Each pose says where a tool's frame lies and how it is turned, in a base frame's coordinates. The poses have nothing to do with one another.
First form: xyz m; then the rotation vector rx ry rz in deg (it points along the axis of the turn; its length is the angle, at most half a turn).
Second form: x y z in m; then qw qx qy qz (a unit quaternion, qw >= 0). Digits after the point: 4 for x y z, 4 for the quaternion.
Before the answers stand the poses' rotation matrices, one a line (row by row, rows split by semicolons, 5 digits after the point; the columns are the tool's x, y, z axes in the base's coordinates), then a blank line. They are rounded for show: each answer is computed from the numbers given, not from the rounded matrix.
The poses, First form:
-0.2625 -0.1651 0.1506 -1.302 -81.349 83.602
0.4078 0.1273 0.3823 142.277 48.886 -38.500
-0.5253 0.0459 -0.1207 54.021 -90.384 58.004
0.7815 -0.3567 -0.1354 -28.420 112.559 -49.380
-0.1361 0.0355 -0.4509 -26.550 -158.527 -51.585
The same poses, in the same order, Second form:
-0.44845 -0.62921 -0.63481; 0.65176 0.25581 -0.71398; 0.61164 -0.73393 0.29537
0.69357 0.65408 -0.30190; 0.44680 -0.71930 -0.53195; -0.56510 0.23406 -0.79113
-0.19972 -0.92482 -0.32376; -0.09094 0.34648 -0.93364; 0.97562 -0.15702 -0.15330
-0.50931 -0.00355 0.86058; -0.63561 0.67571 -0.37338; -0.58017 -0.73716 -0.34640
-0.93199 0.35189 -0.08704; 0.23328 0.76601 0.59900; 0.27745 0.53796 -0.79600

-0.2625 -0.1651 0.1506 0.5251 -0.0095 -0.5935 0.6099
0.4078 0.1273 0.3823 0.2140 0.8950 0.3075 -0.2422
-0.5253 0.0459 -0.1207 0.4984 0.3896 -0.6518 0.4183
0.7815 -0.3567 -0.1354 0.4528 -0.2009 0.7955 -0.3490
-0.1361 0.0355 -0.4509 0.0975 -0.1565 -0.9346 -0.3041

